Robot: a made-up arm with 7 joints. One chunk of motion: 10 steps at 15 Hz.
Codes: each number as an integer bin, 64 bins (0 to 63) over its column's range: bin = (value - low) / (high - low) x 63, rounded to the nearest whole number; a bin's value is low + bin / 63 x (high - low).
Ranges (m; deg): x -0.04..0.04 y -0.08..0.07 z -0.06..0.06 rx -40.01..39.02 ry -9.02..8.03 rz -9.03..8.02
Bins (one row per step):
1: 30 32 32 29 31 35
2: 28 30 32 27 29 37
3: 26 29 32 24 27 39
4: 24 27 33 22 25 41
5: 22 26 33 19 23 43
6: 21 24 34 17 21 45
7: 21 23 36 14 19 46
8: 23 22 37 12 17 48
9: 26 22 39 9 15 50
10: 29 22 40 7 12 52
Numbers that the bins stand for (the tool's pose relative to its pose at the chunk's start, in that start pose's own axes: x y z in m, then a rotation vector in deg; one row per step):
1: -0.0019 -0.0038 0.0010 -3.63 -0.63 0.44
2: -0.0044 -0.0086 0.0010 -6.14 -1.17 0.98
3: -0.0070 -0.0110 0.0010 -9.90 -1.71 1.52
4: -0.0095 -0.0157 0.0029 -12.41 -2.25 2.07
5: -0.0121 -0.0181 0.0029 -16.18 -2.80 2.61
6: -0.0133 -0.0229 0.0048 -18.68 -3.34 3.15
7: -0.0133 -0.0252 0.0086 -22.45 -3.88 3.42
8: -0.0108 -0.0276 0.0105 -24.96 -4.42 3.96
9: -0.0070 -0.0276 0.0143 -28.72 -4.96 4.50
10: -0.0032 -0.0276 0.0162 -31.23 -5.77 5.04

